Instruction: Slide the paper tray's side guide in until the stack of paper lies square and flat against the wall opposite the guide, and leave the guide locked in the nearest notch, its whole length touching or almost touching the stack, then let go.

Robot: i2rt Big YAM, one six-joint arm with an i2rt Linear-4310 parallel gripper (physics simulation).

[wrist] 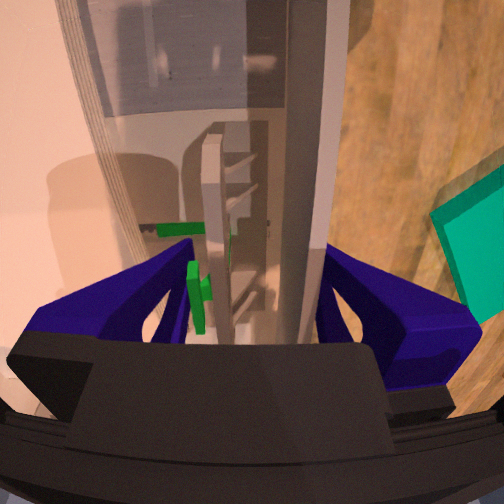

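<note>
In the wrist view I look straight down into the grey paper tray point(200, 115). The pale peach paper stack point(55, 150) fills the left side, its layered edge slanting down the middle left. The grey side guide point(215, 210) stands upright in the centre, with green latch tabs point(197, 295) at its near end and a notched rail point(245, 200) just right of it. A gap of tray floor lies between stack and guide. My gripper point(257, 250) is open, its blue fingers straddling the guide and the tray's right wall point(305, 175). The left fingertip is close to the green tab.
A wooden table top point(415, 150) lies right of the tray. A teal block point(475, 245) sits on it at the right edge, beside my right finger. The black gripper body hides everything along the bottom of the view.
</note>
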